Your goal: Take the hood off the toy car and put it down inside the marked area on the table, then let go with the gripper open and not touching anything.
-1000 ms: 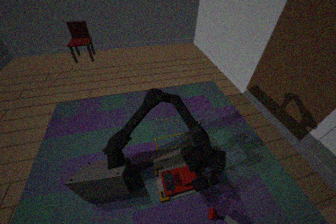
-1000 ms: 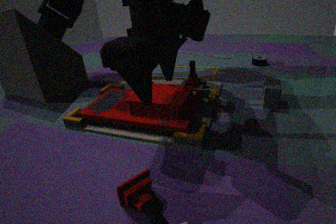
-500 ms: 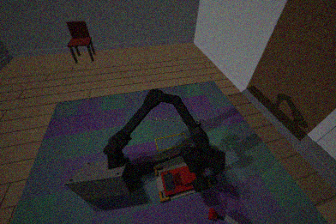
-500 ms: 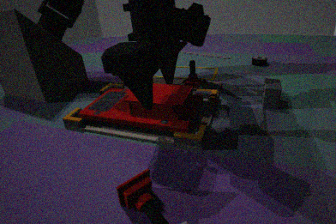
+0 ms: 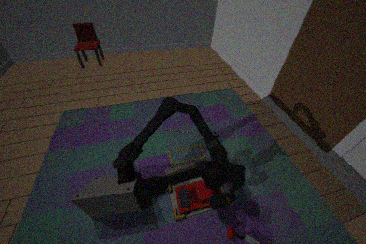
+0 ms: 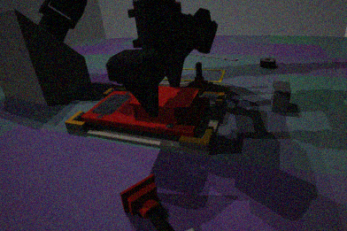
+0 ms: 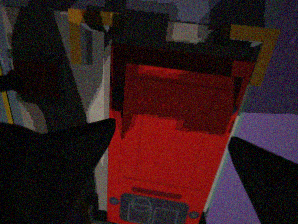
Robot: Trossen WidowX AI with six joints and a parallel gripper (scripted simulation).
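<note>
Right now the red hood is right at my gripper tip. The rest, counted from my gripper tip: grey block (19 cm ahead, 7 cm to the left, 2 cm below); then dark wheel (30 cm to the left, 19 cm ahead, 3 cm below).
</note>
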